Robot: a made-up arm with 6 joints.
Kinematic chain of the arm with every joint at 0, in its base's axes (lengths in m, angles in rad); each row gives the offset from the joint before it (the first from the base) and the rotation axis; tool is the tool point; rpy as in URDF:
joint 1: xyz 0 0 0.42 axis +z
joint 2: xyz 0 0 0 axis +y
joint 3: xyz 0.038 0 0.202 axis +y
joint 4: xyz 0.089 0 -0.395 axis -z
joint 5: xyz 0 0 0 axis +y
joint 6: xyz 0.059 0 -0.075 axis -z
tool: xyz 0 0 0 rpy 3.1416 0 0
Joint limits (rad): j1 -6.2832..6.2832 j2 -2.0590..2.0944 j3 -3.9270..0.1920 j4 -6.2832..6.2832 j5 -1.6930..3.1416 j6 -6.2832..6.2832
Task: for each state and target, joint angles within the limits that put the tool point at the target. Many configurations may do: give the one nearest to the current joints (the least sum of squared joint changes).
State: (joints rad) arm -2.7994 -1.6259 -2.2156 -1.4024 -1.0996 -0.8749
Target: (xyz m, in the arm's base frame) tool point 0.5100 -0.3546 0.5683
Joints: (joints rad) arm -3.6046 -1.6872 -2.4384 -1.2857 -0.6897 -0.8749
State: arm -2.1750 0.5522 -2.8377 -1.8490 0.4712 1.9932
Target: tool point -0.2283 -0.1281 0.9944
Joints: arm -2.6595 0.9740 -3.7926 -1.8510 0.5830 1.9932
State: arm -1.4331 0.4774 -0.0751 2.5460 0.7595 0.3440
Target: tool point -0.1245 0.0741 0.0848
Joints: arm -0.5631 1.2943 -0.3456 2.5075 0.5994 0.3440
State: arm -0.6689 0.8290 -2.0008 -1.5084 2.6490 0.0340
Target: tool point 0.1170 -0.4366 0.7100
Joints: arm -1.1325 0.3983 -2.0777 -1.4819 2.8199 0.0340
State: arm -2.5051 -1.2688 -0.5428 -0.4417 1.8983 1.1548
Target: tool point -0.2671 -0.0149 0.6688
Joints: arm -2.9072 -1.0741 -0.7285 -0.5955 1.7604 1.1548
